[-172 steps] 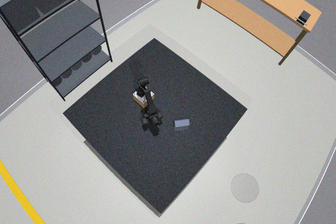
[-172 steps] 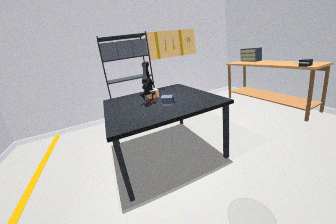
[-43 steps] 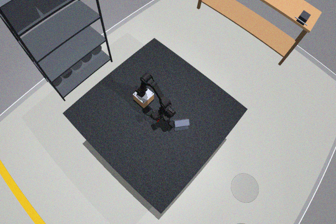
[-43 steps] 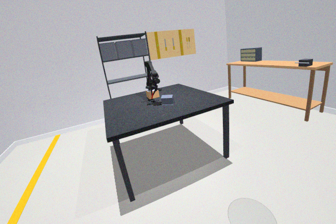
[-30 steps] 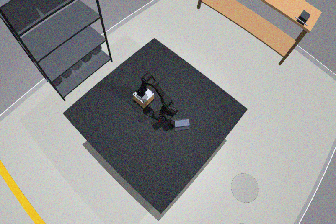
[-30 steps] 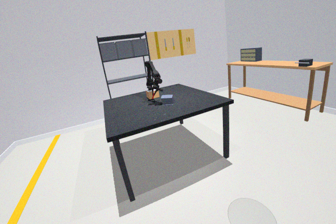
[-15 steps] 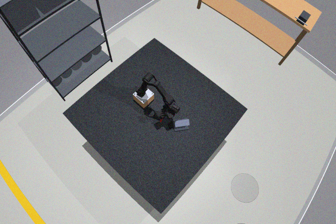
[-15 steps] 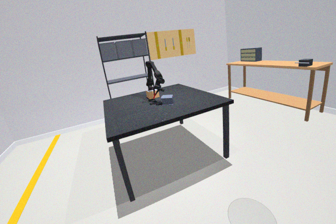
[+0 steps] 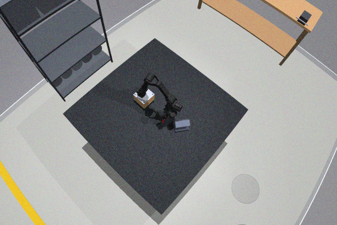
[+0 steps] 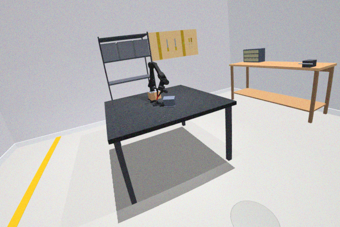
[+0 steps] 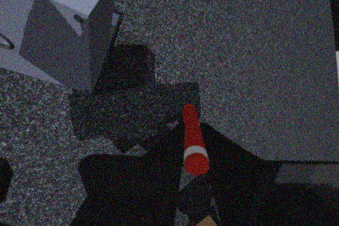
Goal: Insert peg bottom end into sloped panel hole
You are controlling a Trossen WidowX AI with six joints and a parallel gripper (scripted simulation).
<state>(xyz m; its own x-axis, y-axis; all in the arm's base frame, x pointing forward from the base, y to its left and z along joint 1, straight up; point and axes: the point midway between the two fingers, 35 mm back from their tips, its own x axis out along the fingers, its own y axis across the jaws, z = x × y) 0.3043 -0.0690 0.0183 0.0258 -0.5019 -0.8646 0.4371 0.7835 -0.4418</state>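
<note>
Right now the grey sloped panel is 150 mm ahead of my gripper tip, 70 mm to the left of it and 50 mm below it. Also, from my gripper tip: red peg: 10 mm to the left, 10 mm above.
</note>
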